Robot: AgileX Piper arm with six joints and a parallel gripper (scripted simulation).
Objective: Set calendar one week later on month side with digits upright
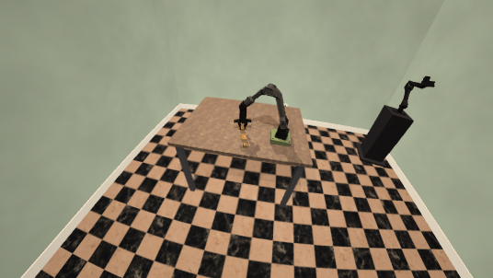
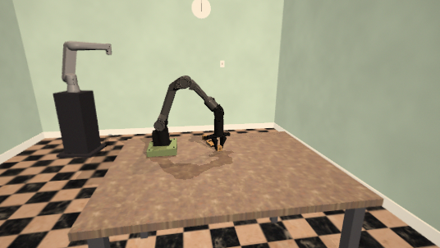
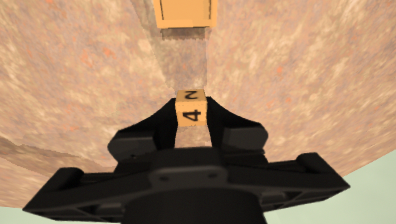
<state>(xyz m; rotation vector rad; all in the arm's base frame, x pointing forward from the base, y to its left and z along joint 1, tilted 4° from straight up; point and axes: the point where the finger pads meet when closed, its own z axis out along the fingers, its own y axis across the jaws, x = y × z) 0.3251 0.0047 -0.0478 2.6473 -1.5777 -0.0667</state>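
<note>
The orange tray lies 5 cm behind my hand, 9 cm to the left of it and 1 cm below it.
</note>
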